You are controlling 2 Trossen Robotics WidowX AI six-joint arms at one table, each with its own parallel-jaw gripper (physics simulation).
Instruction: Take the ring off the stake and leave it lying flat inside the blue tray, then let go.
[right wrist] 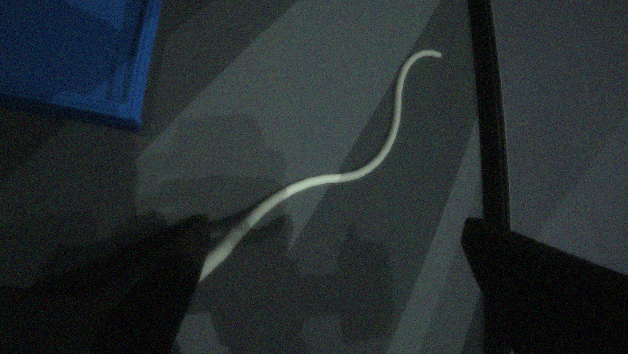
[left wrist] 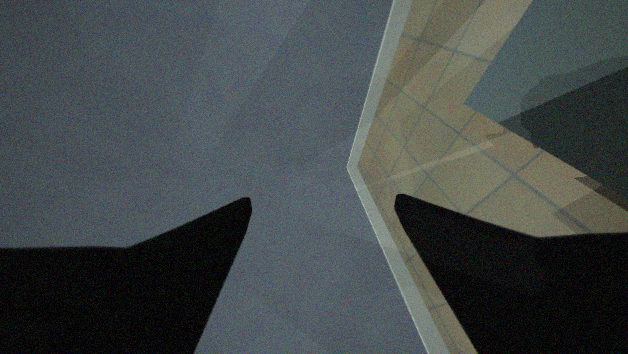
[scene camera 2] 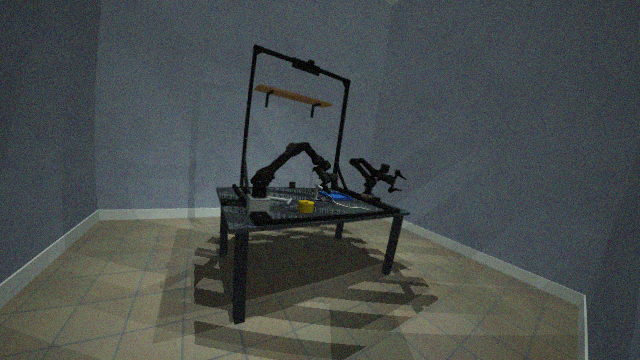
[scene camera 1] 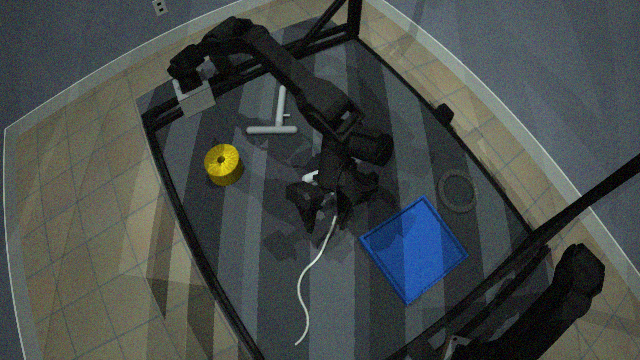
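Seen in the pictures: left gripper, between the fingertips: [left wrist: 323, 202] [scene camera 2: 404, 185]; right gripper, between the fingertips: [right wrist: 338, 229] [scene camera 2: 334, 192] [scene camera 1: 325, 227]; left arm's base, origin of its link: [scene camera 2: 367, 193]; right arm's base, origin of its link: [scene camera 2: 258, 196] [scene camera 1: 190, 83].
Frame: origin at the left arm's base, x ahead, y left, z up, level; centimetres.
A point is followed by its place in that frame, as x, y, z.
Observation:
The blue tray [scene camera 1: 420, 240] {18.5, -25.1, -4.1} [scene camera 2: 337, 195] {14.1, -22.5, -4.0} [right wrist: 60, 55] {28.0, -21.9, -4.0} lies flat on the table and shows no ring inside. My right gripper [scene camera 1: 326, 227] {39.3, -17.9, 3.6} [right wrist: 338, 229] {39.3, -17.9, 3.6} is open and empty, above the table to the left of the tray in scene camera 1. A small white part [scene camera 1: 310, 176] {45.8, -25.9, 6.7}, perhaps of the stake, shows beside its fingers. The ring on the stake cannot be made out; the gripper and arm cover that spot. My left gripper [scene camera 2: 401, 182] {8.3, 27.7, 13.6} [left wrist: 323, 202] {8.3, 27.7, 13.6} is open and empty, away from these things at the right of scene camera 2.
A white cord [scene camera 1: 300, 285] {40.4, -5.8, -4.1} [right wrist: 395, 125] {39.3, -3.6, -4.1} runs along the table from beneath my right gripper. A yellow spool [scene camera 1: 223, 164] {67.6, -24.3, 0.4} [scene camera 2: 306, 206] {72.8, -23.1, -0.8} and a light T-shaped piece [scene camera 1: 272, 130] {62.0, -39.3, -3.0} stand left of it. A dark flat ring [scene camera 1: 441, 192] {16.6, -38.5, -3.1} lies beyond the tray. Black frame bars edge the table.

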